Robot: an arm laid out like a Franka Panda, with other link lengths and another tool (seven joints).
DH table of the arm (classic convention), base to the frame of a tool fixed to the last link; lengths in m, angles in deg. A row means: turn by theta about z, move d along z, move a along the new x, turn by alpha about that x. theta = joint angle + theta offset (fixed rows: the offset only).
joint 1: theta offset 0  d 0.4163  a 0  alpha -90
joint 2: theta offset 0  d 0  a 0  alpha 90
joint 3: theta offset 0  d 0.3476  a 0.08  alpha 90
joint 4: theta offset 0  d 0  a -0.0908  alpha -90
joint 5: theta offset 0  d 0.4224  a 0  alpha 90
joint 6: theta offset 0  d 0  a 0.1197  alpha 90
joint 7: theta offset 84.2  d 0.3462  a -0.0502  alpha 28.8
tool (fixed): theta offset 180  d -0.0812  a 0  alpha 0
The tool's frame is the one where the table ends.
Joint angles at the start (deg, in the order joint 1, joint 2, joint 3, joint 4, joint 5, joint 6, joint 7): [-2.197 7.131 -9.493 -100.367 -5.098 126.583 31.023]
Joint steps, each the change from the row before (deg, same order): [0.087 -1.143 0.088 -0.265 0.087 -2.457 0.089]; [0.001 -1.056 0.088 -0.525 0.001 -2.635 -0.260]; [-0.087 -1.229 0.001 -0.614 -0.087 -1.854 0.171]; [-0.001 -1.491 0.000 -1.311 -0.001 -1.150 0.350]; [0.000 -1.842 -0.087 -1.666 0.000 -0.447 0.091]
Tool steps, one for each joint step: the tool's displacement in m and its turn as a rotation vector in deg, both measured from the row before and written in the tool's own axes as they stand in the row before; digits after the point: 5 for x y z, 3 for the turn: [-0.00344 -0.00480 -0.01157 1.539 -0.441 -0.107]; [-0.00604 -0.00948 -0.00964 1.981 -0.537 -0.569]; [-0.00666 -0.00476 -0.00943 1.170 -0.573 0.050]; [-0.00559 -0.00726 -0.00865 0.986 -0.402 0.272]; [-0.00621 -0.00524 -0.00955 0.381 -0.031 0.281]
